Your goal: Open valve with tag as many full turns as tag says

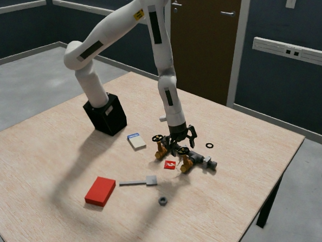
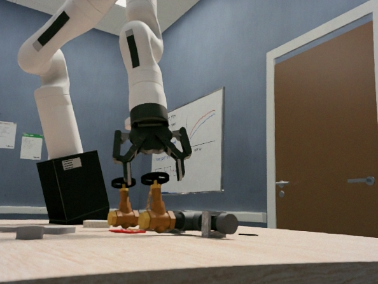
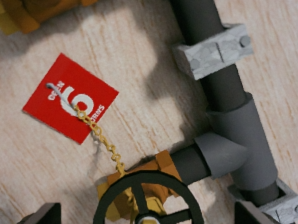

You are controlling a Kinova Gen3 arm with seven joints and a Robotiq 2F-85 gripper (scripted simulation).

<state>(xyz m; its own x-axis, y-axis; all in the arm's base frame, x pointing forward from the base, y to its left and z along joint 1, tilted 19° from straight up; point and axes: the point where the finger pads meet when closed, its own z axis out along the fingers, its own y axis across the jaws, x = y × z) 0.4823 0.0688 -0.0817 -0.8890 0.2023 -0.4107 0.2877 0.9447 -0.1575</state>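
Right now the red tag is 10 cm below my hand, 6 cm behind it and 3 cm to the right of it. From my hand the other things lie so: red block: 35 cm to the right, 13 cm behind, 8 cm below; then white card box: 29 cm behind, 9 cm below, 3 cm to the right; then grey t-shaped tool: 19 cm to the right, 9 cm below, 6 cm behind.
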